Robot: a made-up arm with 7 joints. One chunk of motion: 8 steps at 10 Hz.
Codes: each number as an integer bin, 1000 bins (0 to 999) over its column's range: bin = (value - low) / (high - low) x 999, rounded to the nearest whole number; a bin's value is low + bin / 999 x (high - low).
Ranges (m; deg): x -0.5..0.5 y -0.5..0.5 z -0.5..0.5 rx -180..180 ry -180..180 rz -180..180
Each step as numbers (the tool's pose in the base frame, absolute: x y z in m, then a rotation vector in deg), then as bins.
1 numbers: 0.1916 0.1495 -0.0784 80.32 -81.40 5.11
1 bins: 691 649 421 722 274 514
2 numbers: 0.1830 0.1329 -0.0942 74.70 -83.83 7.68
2 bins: 682 632 405 707 267 521
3 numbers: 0.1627 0.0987 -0.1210 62.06 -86.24 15.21
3 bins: 662 598 379 672 260 542
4 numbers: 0.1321 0.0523 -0.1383 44.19 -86.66 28.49
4 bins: 631 552 361 622 259 579
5 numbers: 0.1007 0.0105 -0.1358 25.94 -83.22 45.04
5 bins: 600 510 364 571 269 624
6 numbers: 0.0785 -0.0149 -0.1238 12.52 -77.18 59.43
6 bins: 578 485 376 534 285 664
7 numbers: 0.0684 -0.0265 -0.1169 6.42 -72.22 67.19
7 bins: 568 473 383 517 299 686
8 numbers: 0.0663 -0.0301 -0.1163 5.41 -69.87 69.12
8 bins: 566 469 383 515 306 691
